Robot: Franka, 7 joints.
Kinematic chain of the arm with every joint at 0, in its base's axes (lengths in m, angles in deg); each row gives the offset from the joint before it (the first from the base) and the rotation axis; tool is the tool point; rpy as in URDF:
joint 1: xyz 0 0 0.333 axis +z
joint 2: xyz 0 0 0 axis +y
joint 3: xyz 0 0 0.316 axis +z
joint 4: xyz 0.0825 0 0 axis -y
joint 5: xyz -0.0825 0 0.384 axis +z
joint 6: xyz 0 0 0 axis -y
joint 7: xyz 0.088 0 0 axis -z
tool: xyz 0 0 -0.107 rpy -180 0 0
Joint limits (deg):
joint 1: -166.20..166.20
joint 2: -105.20..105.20
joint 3: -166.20..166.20
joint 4: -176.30..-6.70
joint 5: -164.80..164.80
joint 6: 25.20..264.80
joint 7: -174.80..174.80
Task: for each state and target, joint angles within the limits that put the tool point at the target. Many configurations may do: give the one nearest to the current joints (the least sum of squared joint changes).
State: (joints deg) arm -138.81 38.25 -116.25 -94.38 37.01 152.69 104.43
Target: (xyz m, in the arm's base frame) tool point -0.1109 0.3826 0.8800
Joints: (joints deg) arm -142.66 44.53 -140.64 -104.77 38.77 154.67 104.43
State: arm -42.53 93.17 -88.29 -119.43 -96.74 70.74 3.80
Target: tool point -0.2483 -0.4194 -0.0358
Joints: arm -49.54 105.20 -43.72 -111.43 -102.00 81.80 3.80
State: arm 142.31 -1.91 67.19 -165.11 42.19 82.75 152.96
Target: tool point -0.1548 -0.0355 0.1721
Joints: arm 126.07 -8.42 55.02 -173.90 34.85 99.12 152.96
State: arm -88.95 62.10 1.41 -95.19 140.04 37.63 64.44
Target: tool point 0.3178 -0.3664 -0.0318
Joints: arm -72.26 77.96 11.60 -110.17 134.61 39.33 64.44
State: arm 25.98 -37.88 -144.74 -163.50 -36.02 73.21 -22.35
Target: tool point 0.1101 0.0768 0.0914
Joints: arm 36.86 -87.62 -162.16 -164.06 -43.73 95.45 -22.35
